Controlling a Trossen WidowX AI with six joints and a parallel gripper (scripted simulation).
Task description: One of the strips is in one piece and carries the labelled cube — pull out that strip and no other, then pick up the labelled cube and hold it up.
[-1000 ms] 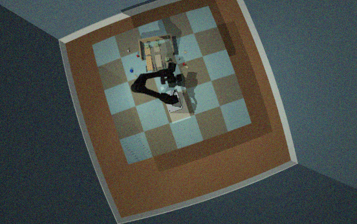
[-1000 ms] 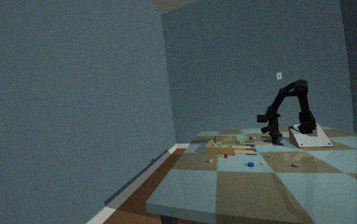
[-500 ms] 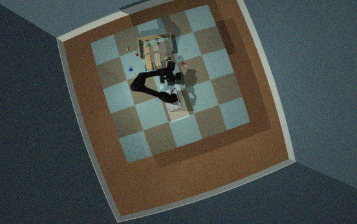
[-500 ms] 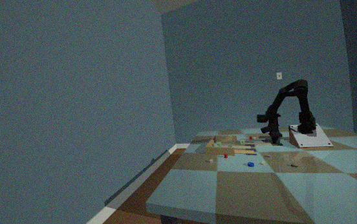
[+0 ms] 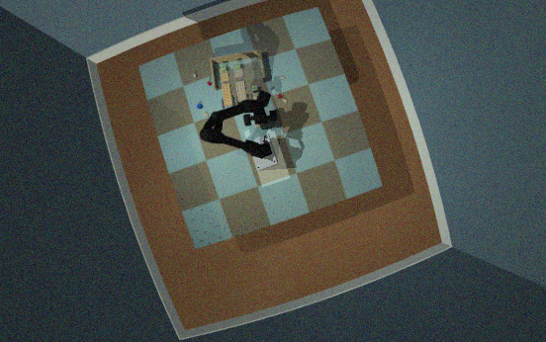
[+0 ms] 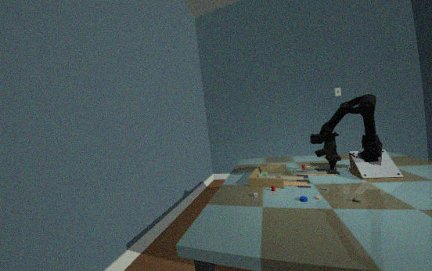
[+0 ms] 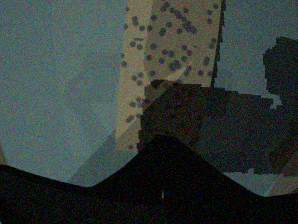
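Right now the strip is 10 cm ahead of my gripper tip, 1 cm to the right of it and 3 cm below it.
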